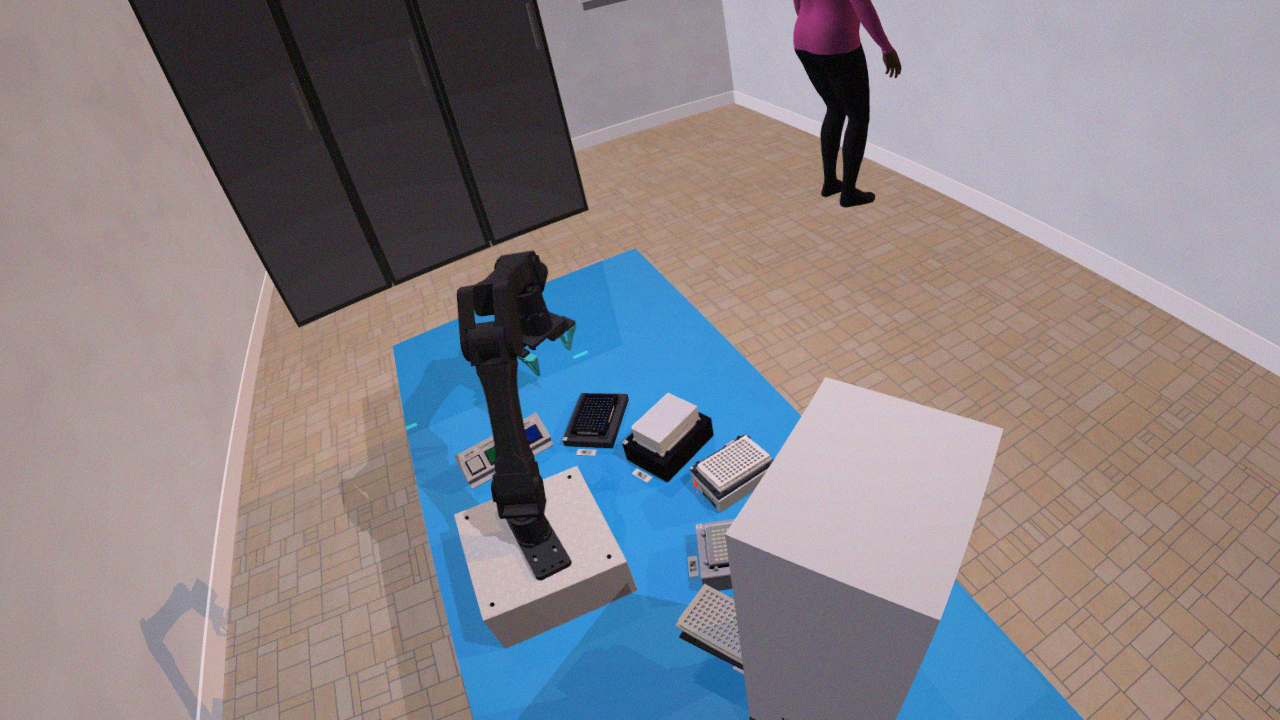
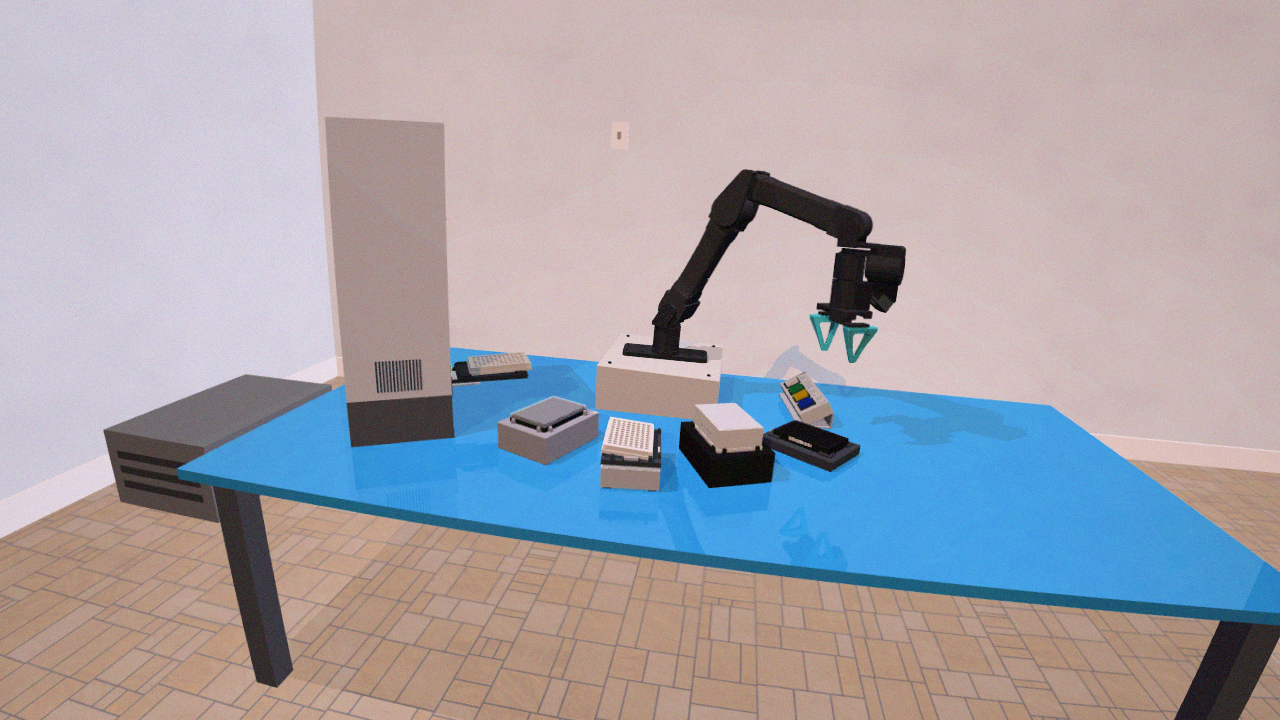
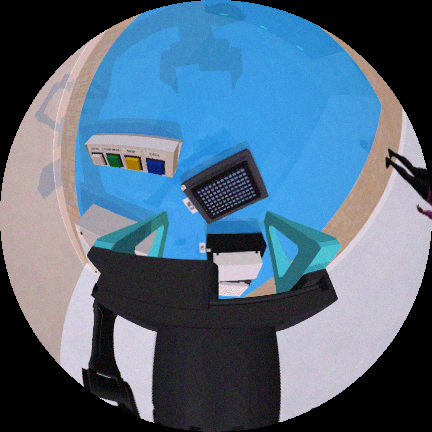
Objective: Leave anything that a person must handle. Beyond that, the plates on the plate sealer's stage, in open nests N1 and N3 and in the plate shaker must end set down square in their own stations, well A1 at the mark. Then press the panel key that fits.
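Note:
My gripper (image 1: 551,356) (image 2: 839,354) (image 3: 215,216) is open and empty, high above the table near the key panel and the black plate. The black plate (image 1: 597,413) (image 2: 810,437) (image 3: 227,191) lies in a dark nest. A white block-like plate (image 1: 665,420) (image 2: 729,424) (image 3: 239,265) sits on a black base. A white well plate (image 1: 733,462) (image 2: 630,436) (image 3: 234,289) sits on a light device with a red light. A plate (image 1: 718,544) (image 2: 547,412) sits on a grey device. Another white plate (image 1: 711,617) (image 2: 498,362) sits on a dark stage by the tower. A1 corners are unreadable.
The key panel (image 1: 537,434) (image 2: 805,399) (image 3: 139,145) has white, green, yellow and blue keys. A tall tower (image 1: 859,492) (image 2: 389,259) hides part of the table. The arm stands on a white base (image 1: 581,514) (image 2: 657,389). A person (image 1: 832,80) (image 3: 417,172) stands beyond the table.

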